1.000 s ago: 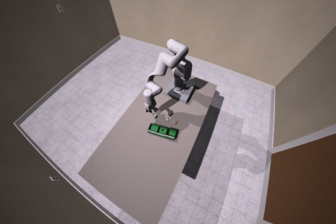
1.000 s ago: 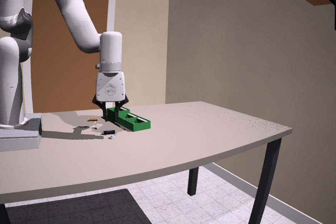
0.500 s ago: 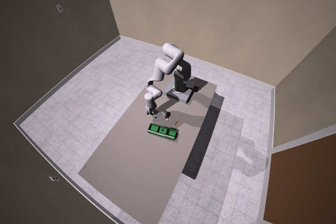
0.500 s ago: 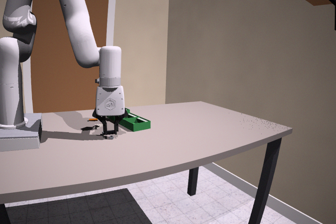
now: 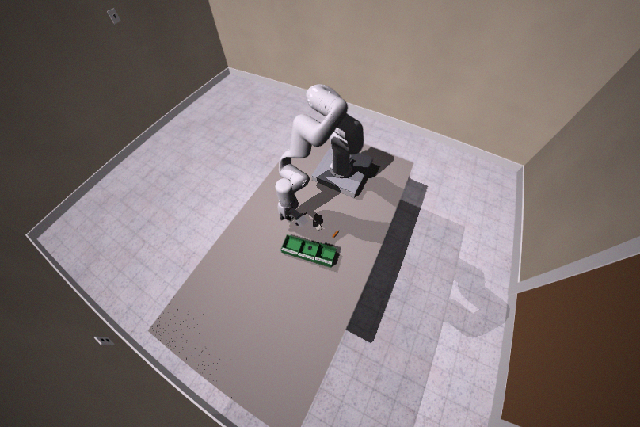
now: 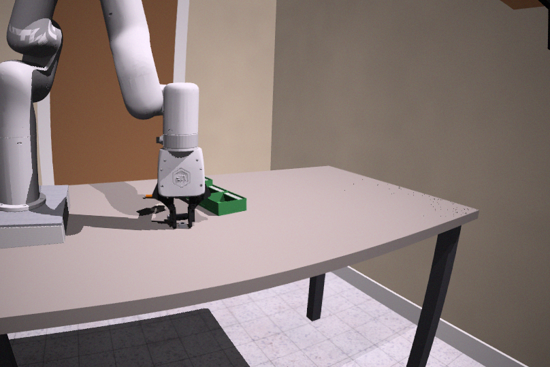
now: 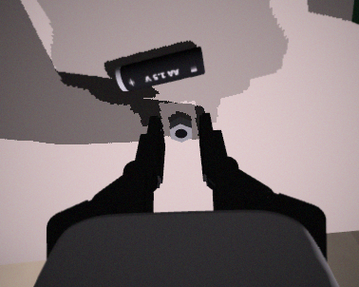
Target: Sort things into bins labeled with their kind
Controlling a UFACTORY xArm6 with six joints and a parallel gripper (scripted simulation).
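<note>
My gripper is now 20 mm above the silver nut. From my hand the other things lie so: white domino: 140 mm to the left, 40 mm behind, 20 mm below; then black battery: 50 mm to the left, 20 mm below; then black nut: 180 mm to the left, 80 mm ahead, 10 mm below.
</note>
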